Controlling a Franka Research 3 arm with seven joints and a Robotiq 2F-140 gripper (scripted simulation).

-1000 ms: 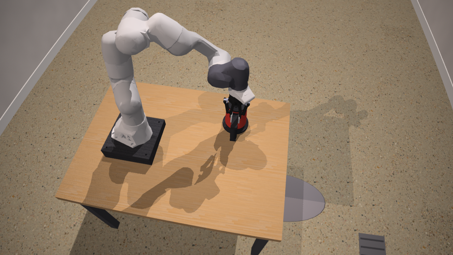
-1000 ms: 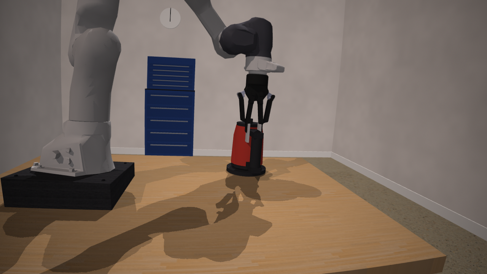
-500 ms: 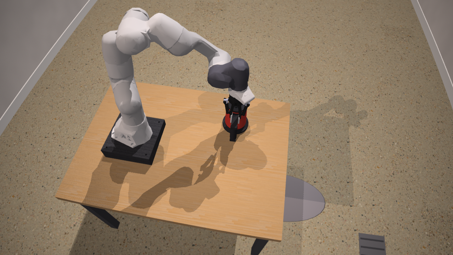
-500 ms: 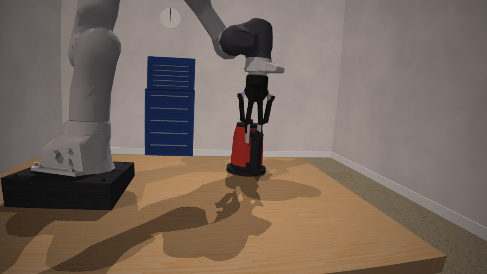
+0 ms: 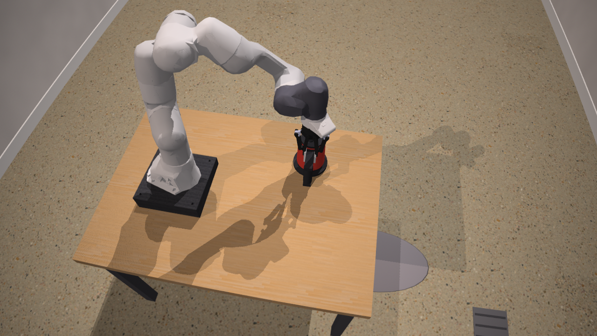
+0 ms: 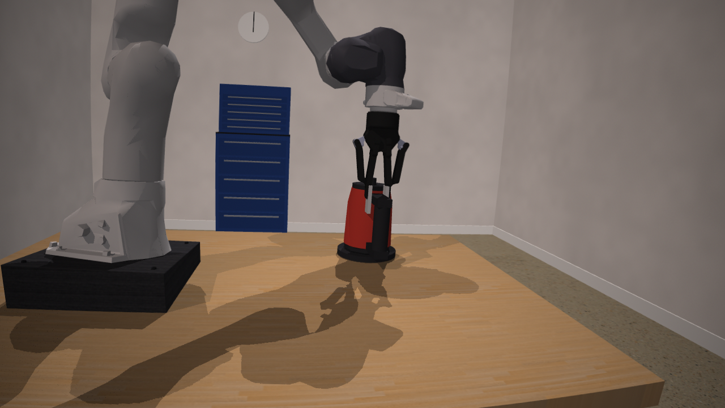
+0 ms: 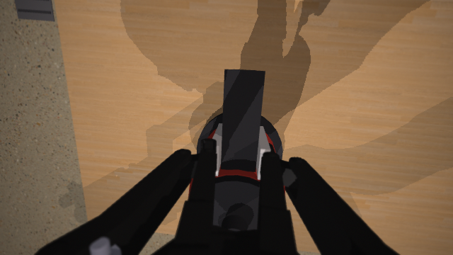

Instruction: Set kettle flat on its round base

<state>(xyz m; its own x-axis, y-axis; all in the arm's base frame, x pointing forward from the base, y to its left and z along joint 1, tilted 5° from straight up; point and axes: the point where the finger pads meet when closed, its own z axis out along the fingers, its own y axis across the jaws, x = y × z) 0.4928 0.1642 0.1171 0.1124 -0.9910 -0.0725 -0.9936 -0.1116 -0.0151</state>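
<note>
Now: hand 50 mm above the kettle and 30 mm to the right of it. From my hand the other things lie so: round black base: 140 mm below, 70 mm to the left, 10 mm behind.
</note>
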